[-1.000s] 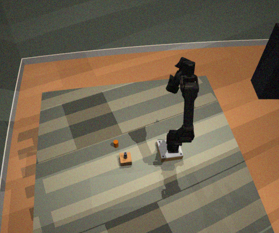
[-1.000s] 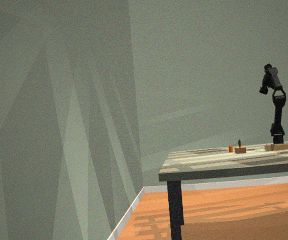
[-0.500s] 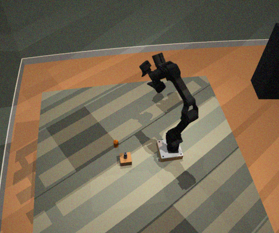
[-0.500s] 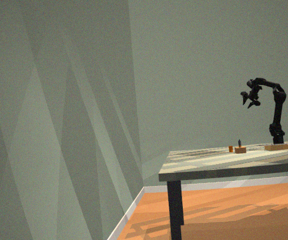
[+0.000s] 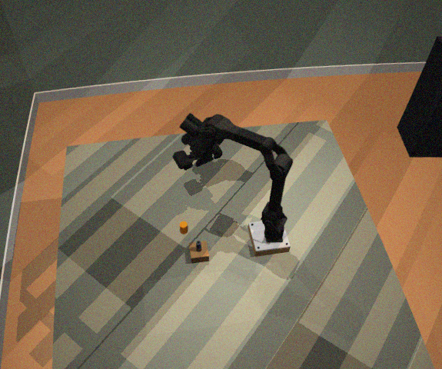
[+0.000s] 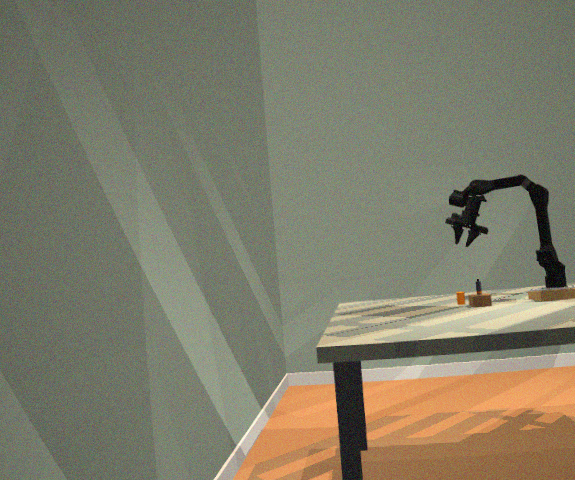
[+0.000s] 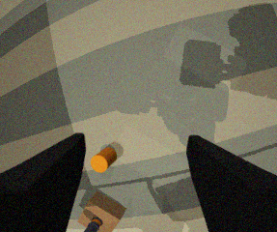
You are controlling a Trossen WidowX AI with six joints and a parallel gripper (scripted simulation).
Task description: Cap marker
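Now: the orange cap 30 mm ahead of my gripper tip, 130 mm to the left of it and 210 mm below it.
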